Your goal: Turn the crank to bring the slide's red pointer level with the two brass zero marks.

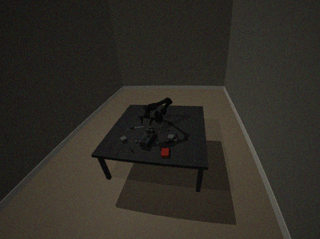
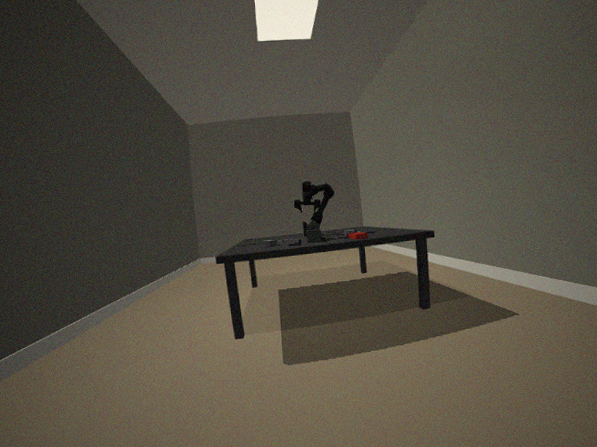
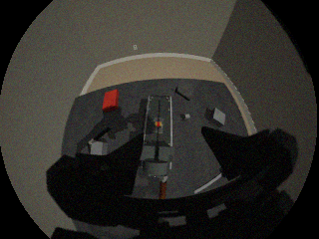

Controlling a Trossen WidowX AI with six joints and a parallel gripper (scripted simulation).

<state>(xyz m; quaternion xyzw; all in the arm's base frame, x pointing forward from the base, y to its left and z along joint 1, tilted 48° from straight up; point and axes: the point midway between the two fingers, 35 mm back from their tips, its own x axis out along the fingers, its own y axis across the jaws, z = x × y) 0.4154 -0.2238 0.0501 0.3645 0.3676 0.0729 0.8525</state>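
The crank handle is 13 cm behind my gripper tip, 4 cm to the left of it and 9 cm below it. From my gripper tip the other things lie so: red pointer (5 cm ahead, 1 cm to the left, 12 cm below).
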